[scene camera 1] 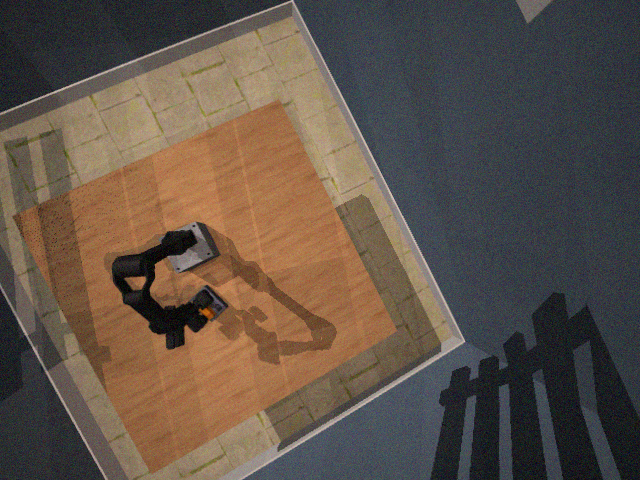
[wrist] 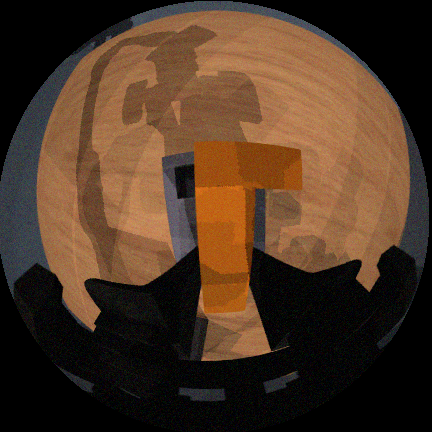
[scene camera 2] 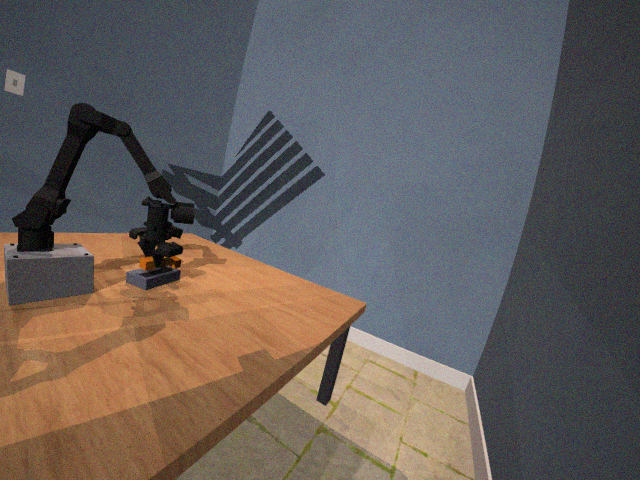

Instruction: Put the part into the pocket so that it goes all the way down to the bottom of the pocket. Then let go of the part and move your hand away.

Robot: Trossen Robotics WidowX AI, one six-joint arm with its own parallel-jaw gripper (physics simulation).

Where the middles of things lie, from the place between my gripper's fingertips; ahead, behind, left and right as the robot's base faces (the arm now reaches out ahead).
Right now the grey pocket block (scene camera 2: 148, 279) is 40 mm below my hand, 10 mm to the left of it and 10 mm ahead of it. Also, from my hand: orange part (wrist: 226, 173) (20 mm ahead, 10 mm above).
